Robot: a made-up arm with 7 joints. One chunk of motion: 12 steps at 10 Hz.
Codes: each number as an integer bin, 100 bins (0 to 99) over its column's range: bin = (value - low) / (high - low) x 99, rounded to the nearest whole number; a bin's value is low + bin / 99 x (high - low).
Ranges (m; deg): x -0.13..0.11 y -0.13..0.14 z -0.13..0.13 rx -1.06..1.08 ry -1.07..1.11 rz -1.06..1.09
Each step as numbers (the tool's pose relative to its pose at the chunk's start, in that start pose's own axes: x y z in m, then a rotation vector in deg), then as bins.
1 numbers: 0.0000 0.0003 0.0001 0.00 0.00 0.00
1 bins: 54 48 50 49 49 49
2 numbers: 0.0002 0.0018 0.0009 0.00 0.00 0.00
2 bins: 54 48 50 49 49 49
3 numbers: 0.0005 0.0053 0.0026 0.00 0.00 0.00
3 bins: 54 50 50 49 49 49
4 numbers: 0.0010 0.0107 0.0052 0.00 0.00 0.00
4 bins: 54 52 51 49 49 49
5 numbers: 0.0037 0.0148 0.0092 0.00 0.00 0.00
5 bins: 55 53 53 49 49 49
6 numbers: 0.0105 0.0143 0.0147 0.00 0.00 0.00
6 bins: 58 53 55 49 49 49
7 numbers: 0.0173 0.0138 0.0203 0.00 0.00 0.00
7 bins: 61 53 57 49 49 49
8 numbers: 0.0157 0.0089 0.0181 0.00 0.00 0.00
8 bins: 60 51 56 49 49 49
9 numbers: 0.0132 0.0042 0.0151 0.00 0.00 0.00
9 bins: 59 49 55 49 49 49
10 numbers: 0.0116 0.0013 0.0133 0.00 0.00 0.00
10 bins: 58 48 55 49 49 49
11 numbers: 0.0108 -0.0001 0.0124 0.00 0.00 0.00
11 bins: 58 48 54 49 49 49
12 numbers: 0.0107 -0.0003 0.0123 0.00 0.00 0.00
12 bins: 58 48 54 49 49 49
